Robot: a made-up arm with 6 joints.
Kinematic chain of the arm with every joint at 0, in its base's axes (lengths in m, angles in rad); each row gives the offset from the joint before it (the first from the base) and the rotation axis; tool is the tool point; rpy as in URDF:
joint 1: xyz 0 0 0.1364 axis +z
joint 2: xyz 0 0 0 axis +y
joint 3: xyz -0.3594 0 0.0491 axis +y
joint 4: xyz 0.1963 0 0.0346 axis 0.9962 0 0.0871
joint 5: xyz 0 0 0 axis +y
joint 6: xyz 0.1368 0 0.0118 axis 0.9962 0 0.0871
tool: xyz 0 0 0 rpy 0 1.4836 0
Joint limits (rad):
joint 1: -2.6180..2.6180
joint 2: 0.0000..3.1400
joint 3: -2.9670..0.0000
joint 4: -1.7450..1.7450
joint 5: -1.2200..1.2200
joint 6: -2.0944..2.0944
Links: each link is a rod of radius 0.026 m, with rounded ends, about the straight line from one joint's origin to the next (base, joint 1, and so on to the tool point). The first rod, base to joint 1, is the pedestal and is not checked.
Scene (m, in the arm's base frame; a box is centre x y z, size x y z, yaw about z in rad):
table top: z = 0
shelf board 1: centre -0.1 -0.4 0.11 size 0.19 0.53 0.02 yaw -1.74
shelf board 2: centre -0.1 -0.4 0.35 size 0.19 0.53 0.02 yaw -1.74
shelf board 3: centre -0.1 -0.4 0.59 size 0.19 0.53 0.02 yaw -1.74
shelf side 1: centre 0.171 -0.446 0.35 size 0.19 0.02 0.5 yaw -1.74
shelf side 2: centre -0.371 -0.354 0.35 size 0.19 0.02 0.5 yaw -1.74
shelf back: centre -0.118 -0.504 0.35 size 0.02 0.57 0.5 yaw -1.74
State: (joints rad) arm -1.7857 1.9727 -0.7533 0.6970 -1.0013 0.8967
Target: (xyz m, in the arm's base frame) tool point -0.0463 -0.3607 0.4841
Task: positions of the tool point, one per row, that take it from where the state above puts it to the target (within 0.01 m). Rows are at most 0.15 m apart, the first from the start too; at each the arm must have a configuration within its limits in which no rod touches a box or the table.
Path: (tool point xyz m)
1: -0.1432 -0.2846 0.2510
2: -0.1260 -0.1896 0.2461
3: -0.0760 -0.2385 0.3562
4: -0.0210 -0.2125 0.4841
5: -0.0280 -0.2866 0.4925
6: -0.0463 -0.3607 0.4841

